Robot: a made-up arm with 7 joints. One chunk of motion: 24 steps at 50 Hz.
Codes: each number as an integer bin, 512 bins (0 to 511) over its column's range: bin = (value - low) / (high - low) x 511, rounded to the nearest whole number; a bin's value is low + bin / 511 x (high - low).
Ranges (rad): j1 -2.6..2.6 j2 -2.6..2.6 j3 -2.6..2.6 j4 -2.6..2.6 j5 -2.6..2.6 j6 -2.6..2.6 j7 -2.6..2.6
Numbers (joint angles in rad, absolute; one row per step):
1: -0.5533 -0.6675 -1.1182 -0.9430 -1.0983 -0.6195 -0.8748
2: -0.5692 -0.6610 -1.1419 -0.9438 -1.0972 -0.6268 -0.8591
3: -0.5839 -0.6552 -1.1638 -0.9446 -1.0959 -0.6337 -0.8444
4: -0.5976 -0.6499 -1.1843 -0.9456 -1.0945 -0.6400 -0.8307
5: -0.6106 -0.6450 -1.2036 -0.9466 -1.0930 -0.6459 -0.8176
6: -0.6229 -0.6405 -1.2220 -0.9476 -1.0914 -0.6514 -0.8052
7: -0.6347 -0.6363 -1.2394 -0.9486 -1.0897 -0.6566 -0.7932
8: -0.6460 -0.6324 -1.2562 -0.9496 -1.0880 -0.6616 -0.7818
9: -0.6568 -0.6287 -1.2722 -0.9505 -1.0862 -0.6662 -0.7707
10: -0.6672 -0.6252 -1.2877 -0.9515 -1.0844 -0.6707 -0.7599
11: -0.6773 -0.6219 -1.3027 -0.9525 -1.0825 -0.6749 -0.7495
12: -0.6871 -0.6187 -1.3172 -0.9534 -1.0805 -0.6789 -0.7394
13: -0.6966 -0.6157 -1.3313 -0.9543 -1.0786 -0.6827 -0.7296
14: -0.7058 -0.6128 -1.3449 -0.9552 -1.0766 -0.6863 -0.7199
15: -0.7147 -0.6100 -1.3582 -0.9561 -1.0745 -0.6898 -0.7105
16: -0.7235 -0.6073 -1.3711 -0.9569 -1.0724 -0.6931 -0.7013
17: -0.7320 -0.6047 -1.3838 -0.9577 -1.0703 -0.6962 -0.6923
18: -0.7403 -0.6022 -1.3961 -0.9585 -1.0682 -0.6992 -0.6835
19: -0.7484 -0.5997 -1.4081 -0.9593 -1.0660 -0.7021 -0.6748
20: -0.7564 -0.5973 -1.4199 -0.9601 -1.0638 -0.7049 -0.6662
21: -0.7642 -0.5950 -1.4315 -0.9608 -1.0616 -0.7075 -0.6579
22: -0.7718 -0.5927 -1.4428 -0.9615 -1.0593 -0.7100 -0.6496
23: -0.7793 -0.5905 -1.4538 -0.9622 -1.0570 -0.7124 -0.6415
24: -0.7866 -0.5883 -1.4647 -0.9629 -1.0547 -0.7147 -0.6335
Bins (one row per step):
1: 201 190 146 163 148 195 170
2: 200 191 143 163 148 194 171
3: 198 191 141 163 148 193 173
4: 197 192 139 163 148 193 174
5: 195 192 137 162 148 192 175
6: 194 193 135 162 148 191 176
7: 193 193 134 162 148 191 178
8: 192 193 132 162 149 190 179
9: 191 194 130 162 149 190 180
10: 190 194 129 162 149 190 181
11: 189 194 127 162 149 189 182
12: 188 195 126 162 149 189 183
13: 187 195 125 162 150 188 184
14: 186 195 123 162 150 188 185
15: 185 196 122 162 150 188 186
16: 184 196 121 161 150 187 187
17: 184 196 120 161 150 187 187
18: 183 196 118 161 151 187 188
19: 182 197 117 161 151 187 189
20: 181 197 116 161 151 186 190
21: 180 197 115 161 151 186 191
22: 180 197 114 161 151 186 192
23: 179 197 113 161 152 185 192
24: 178 198 112 161 152 185 193

